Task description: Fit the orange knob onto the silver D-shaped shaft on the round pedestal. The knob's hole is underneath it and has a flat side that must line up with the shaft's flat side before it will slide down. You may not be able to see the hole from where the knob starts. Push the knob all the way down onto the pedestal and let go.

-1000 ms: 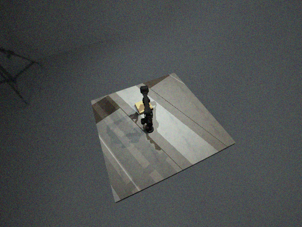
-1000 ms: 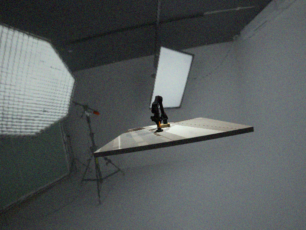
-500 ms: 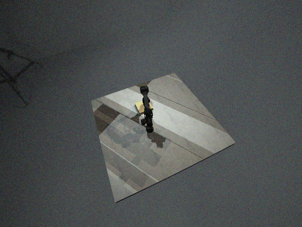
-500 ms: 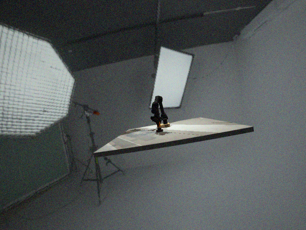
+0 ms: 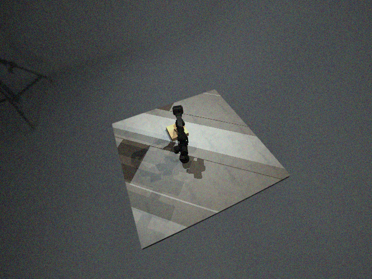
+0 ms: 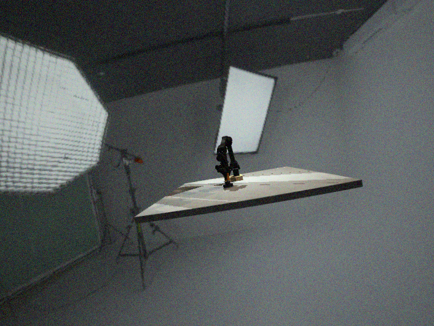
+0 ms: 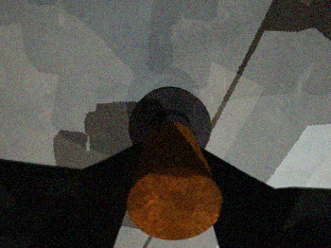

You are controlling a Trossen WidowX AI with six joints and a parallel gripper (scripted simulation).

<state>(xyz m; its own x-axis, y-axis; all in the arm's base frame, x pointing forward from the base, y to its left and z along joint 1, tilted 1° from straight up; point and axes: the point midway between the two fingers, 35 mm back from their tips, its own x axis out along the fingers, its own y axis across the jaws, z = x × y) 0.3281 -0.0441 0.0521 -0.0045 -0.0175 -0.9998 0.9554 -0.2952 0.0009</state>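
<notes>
Right now the orange knob is 3 cm above my gripper tip. Also, from my gripper tip: dark round pedestal: 3 cm below.
</notes>
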